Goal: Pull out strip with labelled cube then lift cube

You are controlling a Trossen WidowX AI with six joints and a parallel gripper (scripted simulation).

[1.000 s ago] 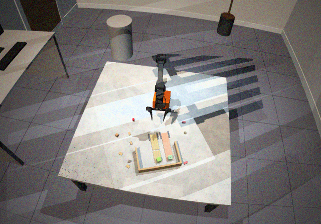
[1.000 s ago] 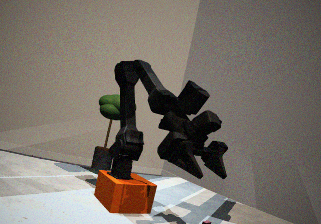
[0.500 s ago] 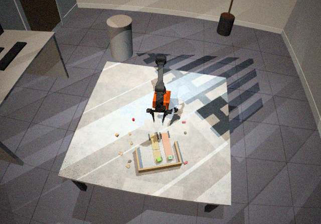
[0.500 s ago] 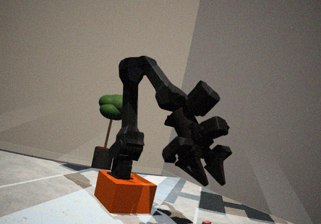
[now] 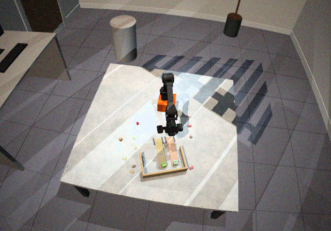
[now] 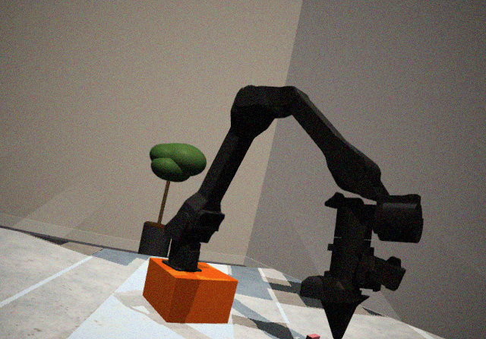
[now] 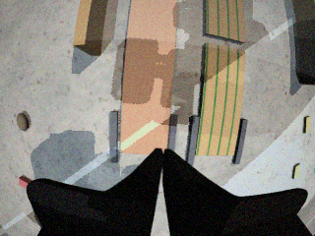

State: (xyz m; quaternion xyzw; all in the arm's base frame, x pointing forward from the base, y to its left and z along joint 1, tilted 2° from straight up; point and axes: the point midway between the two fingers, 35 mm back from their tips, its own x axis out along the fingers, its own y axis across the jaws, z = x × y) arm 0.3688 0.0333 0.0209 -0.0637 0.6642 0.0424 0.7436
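Now: gripper tip 8 cm short of the orange strip, 3 cm to the right of it and 9 cm above it. The rest, counted from my gripper tip: brown cube: 38 cm to the right, 8 cm below.
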